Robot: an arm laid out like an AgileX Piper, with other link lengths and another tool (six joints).
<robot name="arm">
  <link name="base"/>
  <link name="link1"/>
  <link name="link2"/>
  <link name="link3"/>
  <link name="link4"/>
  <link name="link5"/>
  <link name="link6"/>
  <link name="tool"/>
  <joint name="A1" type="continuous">
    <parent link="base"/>
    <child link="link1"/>
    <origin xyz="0 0 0.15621" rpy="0 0 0"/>
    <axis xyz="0 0 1"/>
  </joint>
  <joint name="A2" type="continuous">
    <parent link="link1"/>
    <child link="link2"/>
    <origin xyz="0 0 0" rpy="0 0 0"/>
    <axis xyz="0 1 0"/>
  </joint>
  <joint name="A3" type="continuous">
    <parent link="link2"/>
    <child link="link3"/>
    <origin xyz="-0.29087 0 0.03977" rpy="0 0 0"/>
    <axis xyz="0 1 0"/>
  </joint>
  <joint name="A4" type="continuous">
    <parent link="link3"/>
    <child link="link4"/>
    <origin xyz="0.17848 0 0.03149" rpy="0 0 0"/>
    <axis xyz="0.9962 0 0.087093"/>
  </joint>
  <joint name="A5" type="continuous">
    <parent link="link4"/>
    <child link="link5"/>
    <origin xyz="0 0 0" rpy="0 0 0"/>
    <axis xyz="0 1 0"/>
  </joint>
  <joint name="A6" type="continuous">
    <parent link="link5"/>
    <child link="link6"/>
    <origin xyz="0.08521 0 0.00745" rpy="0 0 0"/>
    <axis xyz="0.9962 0 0.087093"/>
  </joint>
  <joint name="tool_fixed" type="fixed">
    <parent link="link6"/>
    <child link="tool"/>
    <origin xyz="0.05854 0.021 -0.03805" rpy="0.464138 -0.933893 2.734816"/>
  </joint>
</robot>
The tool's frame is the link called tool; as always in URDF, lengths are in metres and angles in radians. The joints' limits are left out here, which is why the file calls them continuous.
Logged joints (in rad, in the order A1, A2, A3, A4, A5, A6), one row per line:
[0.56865, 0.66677, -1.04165, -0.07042, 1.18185, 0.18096]
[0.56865, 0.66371, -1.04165, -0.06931, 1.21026, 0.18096]
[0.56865, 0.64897, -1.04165, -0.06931, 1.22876, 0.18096]
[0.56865, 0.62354, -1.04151, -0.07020, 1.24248, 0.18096]
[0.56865, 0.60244, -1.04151, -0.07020, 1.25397, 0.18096]
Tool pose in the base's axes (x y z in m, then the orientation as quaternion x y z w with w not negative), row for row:
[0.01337, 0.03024, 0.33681, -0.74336, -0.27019, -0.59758, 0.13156]
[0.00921, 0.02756, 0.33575, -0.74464, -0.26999, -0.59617, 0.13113]
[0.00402, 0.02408, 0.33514, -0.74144, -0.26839, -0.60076, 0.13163]
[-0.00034, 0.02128, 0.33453, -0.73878, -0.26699, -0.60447, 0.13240]
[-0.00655, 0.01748, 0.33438, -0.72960, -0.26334, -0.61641, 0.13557]
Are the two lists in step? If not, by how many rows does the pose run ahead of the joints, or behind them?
The pose runs 1 row ahead of the joints: the pose in row i belongs to the joints in row i + 1.
